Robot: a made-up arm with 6 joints.
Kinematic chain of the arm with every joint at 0, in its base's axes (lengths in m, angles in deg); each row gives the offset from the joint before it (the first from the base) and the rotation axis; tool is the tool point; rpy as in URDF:
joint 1: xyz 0 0 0.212 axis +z
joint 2: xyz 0 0 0 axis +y
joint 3: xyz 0.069 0 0.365 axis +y
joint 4: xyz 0.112 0 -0.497 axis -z
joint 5: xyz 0 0 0 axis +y
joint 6: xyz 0.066 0 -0.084 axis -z
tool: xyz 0 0 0 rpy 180 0 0
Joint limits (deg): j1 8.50..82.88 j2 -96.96..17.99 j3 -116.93..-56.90 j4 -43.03..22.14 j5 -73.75..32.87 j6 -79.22..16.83
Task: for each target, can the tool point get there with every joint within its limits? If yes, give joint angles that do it. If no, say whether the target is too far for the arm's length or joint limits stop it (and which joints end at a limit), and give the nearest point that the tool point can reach.
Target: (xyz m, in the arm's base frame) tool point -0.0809 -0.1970 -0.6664
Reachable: no: joint limits stop it (at a limit: joint 1, joint 2, joint 3, joint 4, joint 5) | nearest point 0.6420 0.1027 0.1432 | short by 1.126 m
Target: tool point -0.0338 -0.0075 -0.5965
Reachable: no: joint limits stop it (at a limit: joint 1, joint 2, joint 3, joint 4, joint 5) | nearest point 0.0739 0.6459 0.1432 | short by 0.993 m
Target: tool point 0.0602 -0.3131 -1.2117
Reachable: no: too far | nearest point 0.6450 0.0926 0.1444 | short by 1.532 m
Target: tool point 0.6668 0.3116 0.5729
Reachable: yes | joints 24.78 8.18 -85.44 -5.97 20.05 -54.27
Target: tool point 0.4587 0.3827 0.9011
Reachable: yes | joints 38.86 3.48 -108.72 -8.02 -5.01 -37.83
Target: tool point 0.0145 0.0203 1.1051
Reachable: yes | joints 17.81 -41.45 -102.72 -15.50 6.68 -11.72
